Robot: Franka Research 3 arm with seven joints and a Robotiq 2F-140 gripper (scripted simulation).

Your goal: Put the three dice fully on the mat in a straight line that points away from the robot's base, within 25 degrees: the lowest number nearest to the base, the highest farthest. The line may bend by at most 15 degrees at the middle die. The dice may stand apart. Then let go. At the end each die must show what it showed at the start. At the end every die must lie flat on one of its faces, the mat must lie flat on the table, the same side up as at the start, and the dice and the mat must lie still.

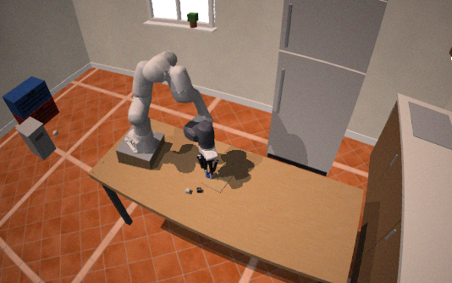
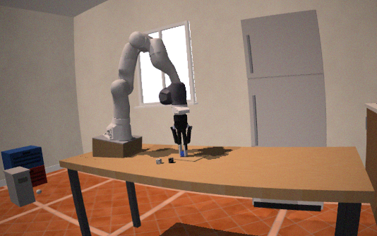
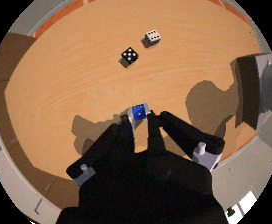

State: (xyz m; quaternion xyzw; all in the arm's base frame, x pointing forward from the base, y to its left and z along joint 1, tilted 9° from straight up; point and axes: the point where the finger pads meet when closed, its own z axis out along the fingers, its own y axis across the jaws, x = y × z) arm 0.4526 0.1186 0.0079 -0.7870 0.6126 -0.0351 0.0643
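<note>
Right now my hand is 2 cm above the blue die. Also, from my hand: wood-coloured mat (5 cm ahead, 1 cm to the left, 4 cm below).
</note>
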